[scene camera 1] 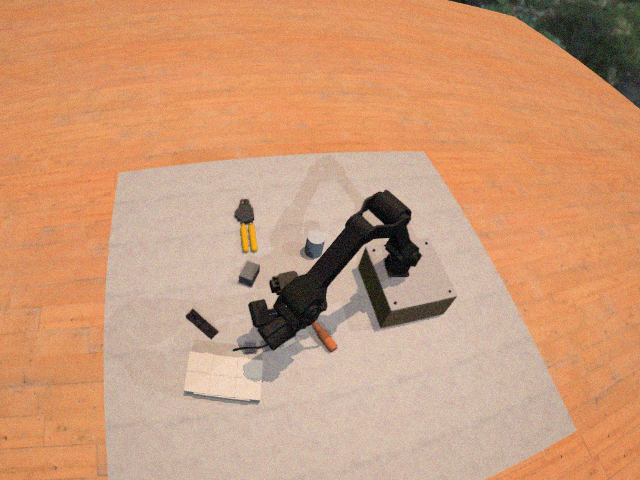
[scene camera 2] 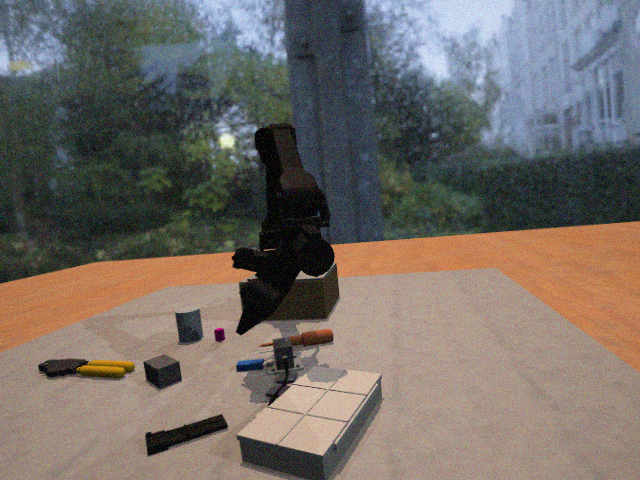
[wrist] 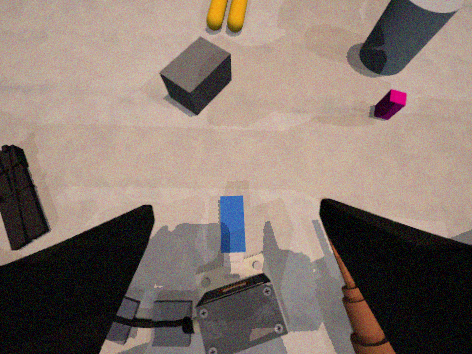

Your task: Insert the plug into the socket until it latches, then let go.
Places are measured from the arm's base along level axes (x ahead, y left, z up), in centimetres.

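Pixels of known places: gripper, fingertip midpoint: point(scene camera 2: 245, 325) point(wrist: 237, 209); arm's base, link origin: point(scene camera 1: 396, 267).
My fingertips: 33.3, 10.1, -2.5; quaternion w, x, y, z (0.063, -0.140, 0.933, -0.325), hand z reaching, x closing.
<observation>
Ahead of a thing's pixels: the offset from my fingertips to its top centre, as dx, dy, dz. "pt": to the spot under its first point.
The blue plug {+0.1, +1.1, -6.6} point(wrist: 233, 224) point(scene camera 2: 250, 365) lies low with its pale tip toward the grey socket {-1.5, +6.2, -3.5} point(wrist: 242, 320) point(scene camera 2: 283, 353), a screwed box on a light base plate. A short pale stretch shows between the blue body and the socket in the wrist view; how deep the tip sits cannot be told. My gripper point(wrist: 237, 209) point(scene camera 2: 241, 329) point(scene camera 1: 264, 326) is wide open and empty, above the plug, with a finger on either side in the wrist view. In scene camera 1 the arm hides the plug and most of the socket.
A black cable {pt +7.5, +9.9, -7.4} point(scene camera 1: 250, 348) runs from the socket toward a white tiled block {+14.4, +19.1, -4.4} point(scene camera 1: 223, 376) point(scene camera 2: 310, 413). An orange screwdriver {-10.7, +4.2, -5.2} point(scene camera 1: 324, 336) point(wrist: 362, 320) lies beside the socket. A grey cube {+7.9, -13.3, -4.4} point(scene camera 2: 162, 370), black bar {+20.9, +3.1, -6.4} point(scene camera 2: 186, 434), pliers {pt +9.6, -31.0, -6.1} point(scene camera 1: 245, 227), grey cylinder {-11.8, -23.5, -0.9} point(scene camera 2: 189, 325) and magenta piece {-12.0, -15.4, -5.4} point(scene camera 2: 219, 334) are around.
</observation>
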